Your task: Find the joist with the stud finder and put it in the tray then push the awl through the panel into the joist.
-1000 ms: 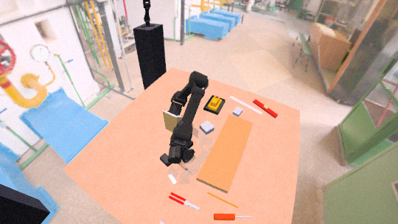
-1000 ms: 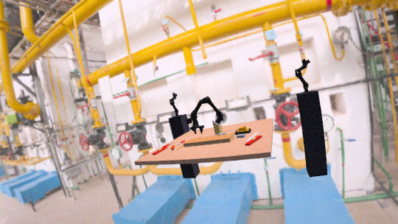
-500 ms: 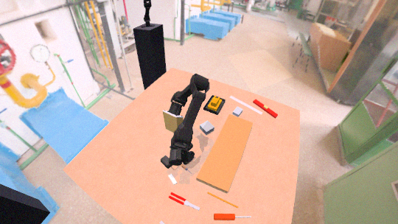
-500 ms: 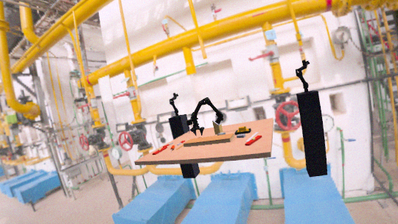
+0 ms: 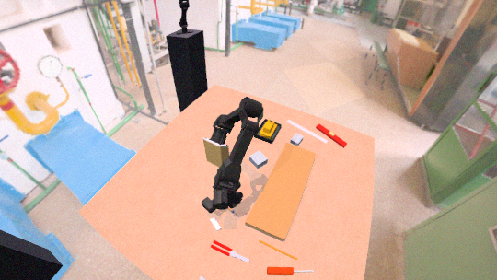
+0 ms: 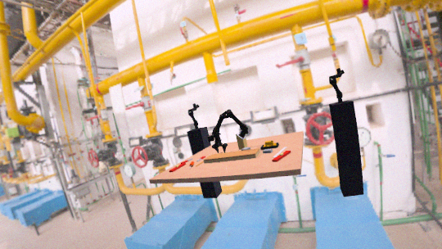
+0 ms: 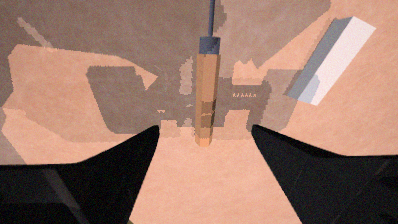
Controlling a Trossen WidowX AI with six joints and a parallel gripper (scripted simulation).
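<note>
Right now my gripper tip is 6 cm short of the awl and 2 cm to the left of it. From my gripper tip the other things lie so: white block (3 cm ahead, 11 cm to the right); then dark tray (3 cm ahead, 54 cm to the left); then pencil (31 cm ahead, 10 cm to the right, 1 cm below).
</note>
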